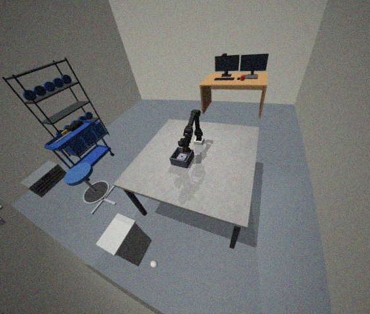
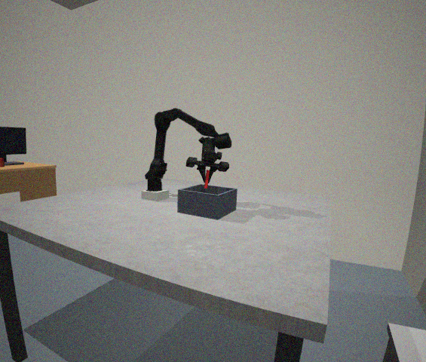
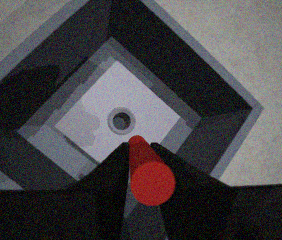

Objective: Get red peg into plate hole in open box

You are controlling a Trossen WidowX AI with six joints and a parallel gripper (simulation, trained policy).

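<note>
Now: the red peg 20 mm above my gripper tip. The rest, counted from my gripper tip: grey box 20 mm ahead, 20 mm to the right, 100 mm below; plate 20 mm ahead, 20 mm to the right, 80 mm below.
</note>
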